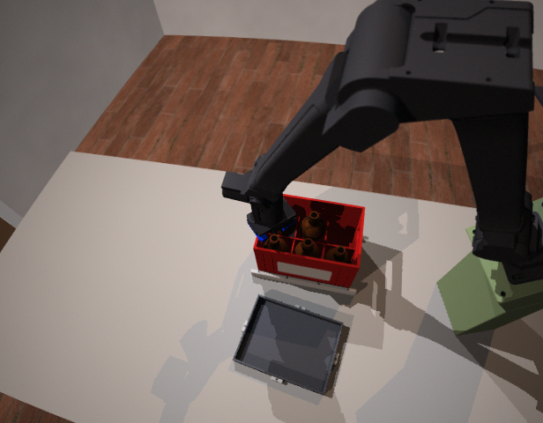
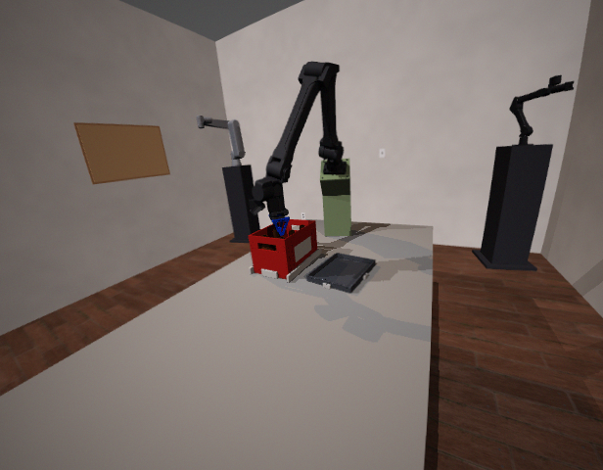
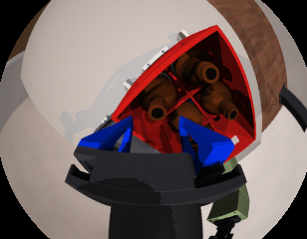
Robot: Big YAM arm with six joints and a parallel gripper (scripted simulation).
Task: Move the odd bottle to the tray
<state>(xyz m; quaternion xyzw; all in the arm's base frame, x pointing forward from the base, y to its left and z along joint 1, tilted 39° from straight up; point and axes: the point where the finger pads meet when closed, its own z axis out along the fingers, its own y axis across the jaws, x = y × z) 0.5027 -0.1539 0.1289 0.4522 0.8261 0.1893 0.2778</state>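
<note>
Right now my hand is 10 cm above the brown bottle. Round my hand: dark grey tray: 4 cm behind, 24 cm to the left, 18 cm below; then crate: 10 cm behind, 3 cm to the right, 11 cm below.
</note>
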